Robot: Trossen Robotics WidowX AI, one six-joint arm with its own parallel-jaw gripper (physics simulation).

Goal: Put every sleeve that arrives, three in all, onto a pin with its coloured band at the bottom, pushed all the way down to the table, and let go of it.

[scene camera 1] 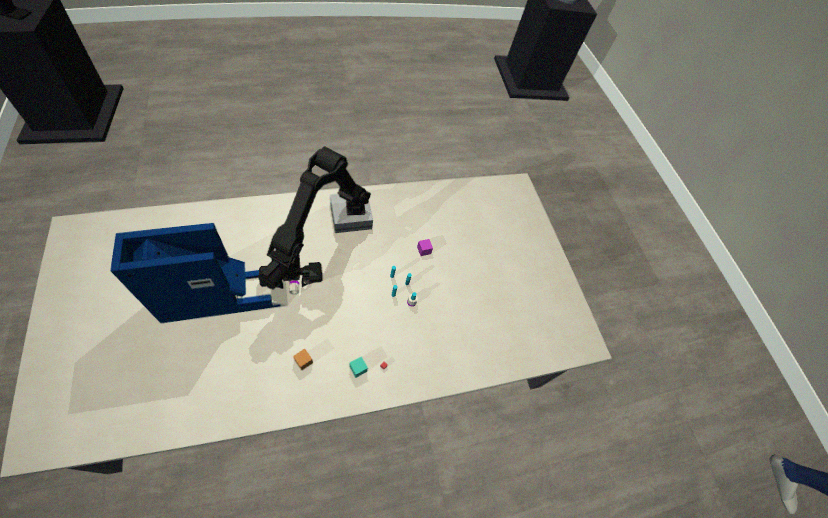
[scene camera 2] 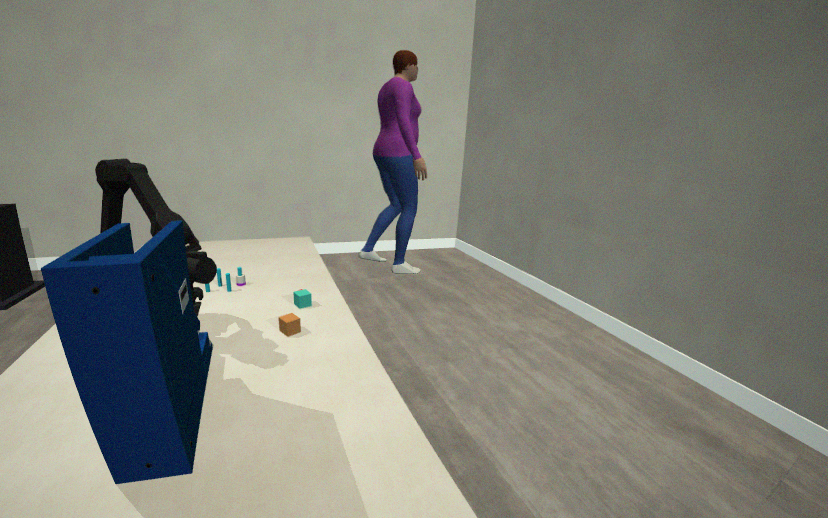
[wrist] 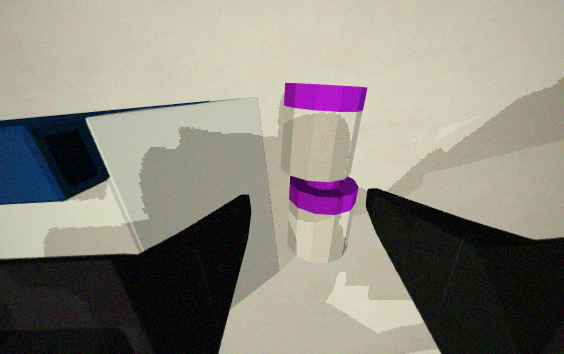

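Two whitish sleeves lie end to end on the table in the wrist view: the far sleeve (wrist: pixel 320 145) has its purple band at its far end, and the near sleeve (wrist: pixel 319 240) has its band at the end facing the far sleeve. One sleeve (scene camera 1: pixel 293 289) shows below the gripper in scene camera 1. My gripper (scene camera 1: pixel 293 277) (wrist: pixel 307 200) is open, its fingertips on either side of the near sleeve's banded end, with nothing held. Several teal pins (scene camera 1: pixel 393 272) (scene camera 2: pixel 228 282) stand upright. Another sleeve (scene camera 1: pixel 411 301) (scene camera 2: pixel 240 279) is upright around one pin, purple band at the bottom.
A blue chute (scene camera 1: pixel 177 299) (scene camera 2: pixel 109 342) (wrist: pixel 15 160) stands left of the gripper; its pale end plate (scene camera 1: pixel 279 297) (wrist: pixel 215 117) is beside the sleeves. Orange (scene camera 1: pixel 302 358) (scene camera 2: pixel 289 324), teal (scene camera 1: pixel 358 367) (scene camera 2: pixel 302 298), magenta (scene camera 1: pixel 424 247) and small red (scene camera 1: pixel 384 365) cubes lie on the table.
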